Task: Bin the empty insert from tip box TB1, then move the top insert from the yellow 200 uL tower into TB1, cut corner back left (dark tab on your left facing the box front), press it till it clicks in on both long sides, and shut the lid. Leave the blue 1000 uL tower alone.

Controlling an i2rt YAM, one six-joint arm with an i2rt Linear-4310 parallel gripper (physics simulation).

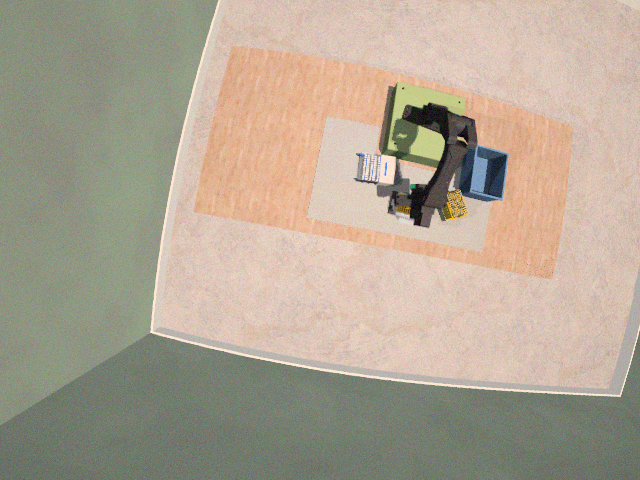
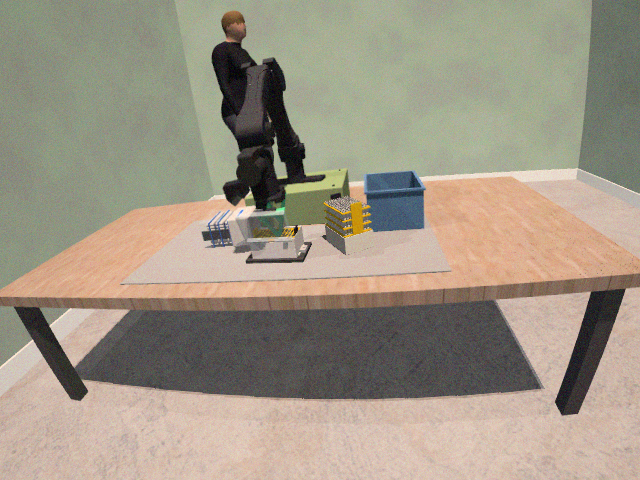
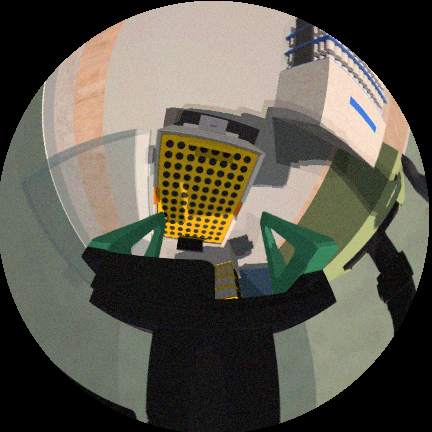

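Note:
Tip box TB1 (image 2: 275,250) (image 3: 212,135) stands on a dark base with its clear lid (image 2: 266,219) open. A yellow perforated insert (image 1: 403,209) (image 3: 205,187) lies in it, with a dark piece at one short end; whether it is clicked in cannot be told. My gripper (image 2: 271,212) (image 3: 212,216) is open and empty, with green fingers above and either side of the box's dark-piece end. The yellow 200 uL tower (image 1: 454,205) (image 2: 347,222) (image 3: 226,281) stands upright, its top insert (image 2: 346,204) full of tips. The blue 1000 uL tower (image 1: 369,167) (image 2: 219,229) (image 3: 350,60) lies on its side.
A blue bin (image 1: 480,175) (image 2: 394,210) (image 3: 256,281) stands beyond the yellow tower. A green block (image 1: 423,98) (image 2: 312,201) (image 3: 320,202) is under and behind the arm. The open lid rises beside the fingers. A person (image 2: 227,67) stands behind the table.

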